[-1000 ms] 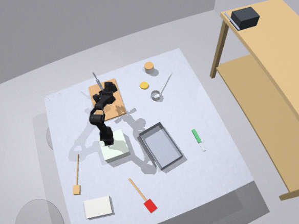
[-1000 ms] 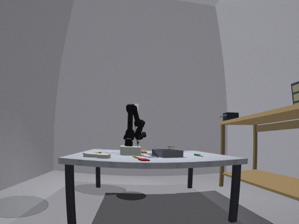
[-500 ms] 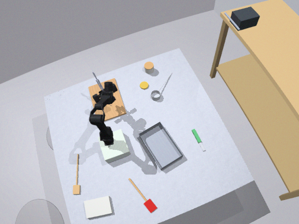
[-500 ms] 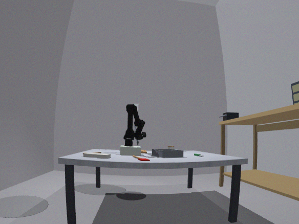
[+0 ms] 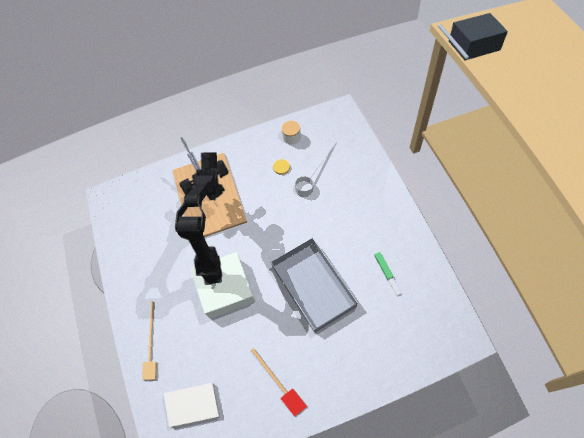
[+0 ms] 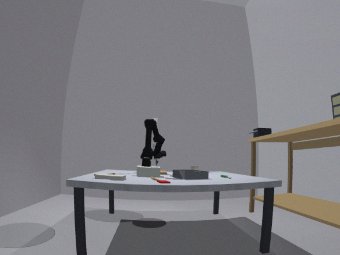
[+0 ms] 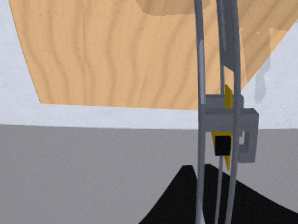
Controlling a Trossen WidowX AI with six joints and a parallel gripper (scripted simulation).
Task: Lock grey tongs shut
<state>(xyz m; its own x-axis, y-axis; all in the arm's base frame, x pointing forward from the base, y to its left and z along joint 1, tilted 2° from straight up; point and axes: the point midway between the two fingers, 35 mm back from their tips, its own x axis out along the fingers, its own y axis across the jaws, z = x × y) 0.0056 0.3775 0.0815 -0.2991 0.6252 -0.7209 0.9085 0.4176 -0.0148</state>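
Right now my gripper tip is 10 mm to the left of the wooden board and 130 mm above it. The rest, counted from my gripper tip: grey roasting tin (360 mm ahead, 480 mm to the right, 110 mm below); then capped jar (390 mm ahead, 210 mm to the left, 110 mm below); then yellow disc (320 mm ahead, 60 mm to the left, 130 mm below).
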